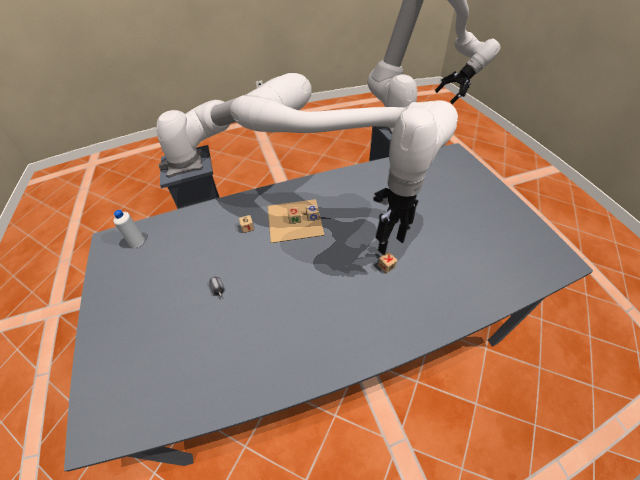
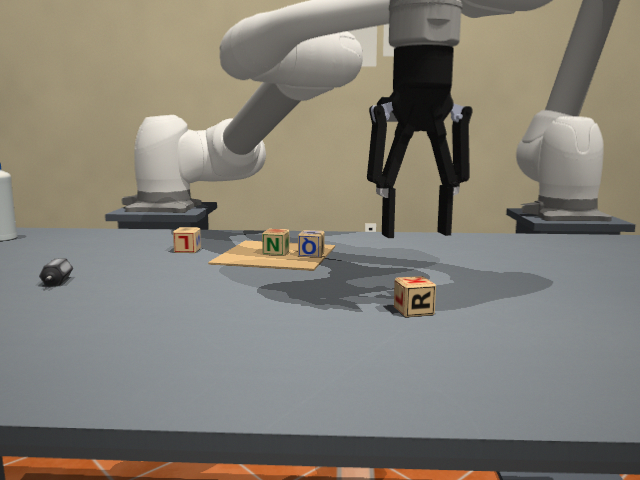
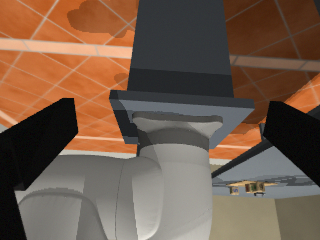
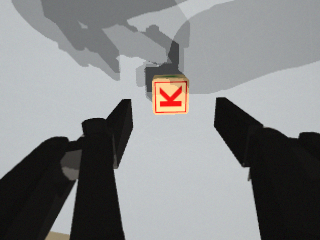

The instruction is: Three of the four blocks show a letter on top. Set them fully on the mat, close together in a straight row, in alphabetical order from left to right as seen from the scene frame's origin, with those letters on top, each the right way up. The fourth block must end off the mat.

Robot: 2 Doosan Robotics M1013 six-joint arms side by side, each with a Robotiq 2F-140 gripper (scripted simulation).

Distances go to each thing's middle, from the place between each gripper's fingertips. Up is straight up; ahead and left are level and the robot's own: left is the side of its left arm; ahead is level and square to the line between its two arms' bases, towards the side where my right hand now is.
Labels:
The k block [image 2: 413, 296] lies 11 cm below my right hand. From my right hand the other things lie so: mat [image 2: 248, 253]: 31 cm behind, 25 cm to the right, 13 cm below.
Right now my left hand is 62 cm short of the mat, 105 cm to the left of it and 12 cm above it. The rest, counted from my left hand: k block: 94 cm ahead, 80 cm to the right, 10 cm below.

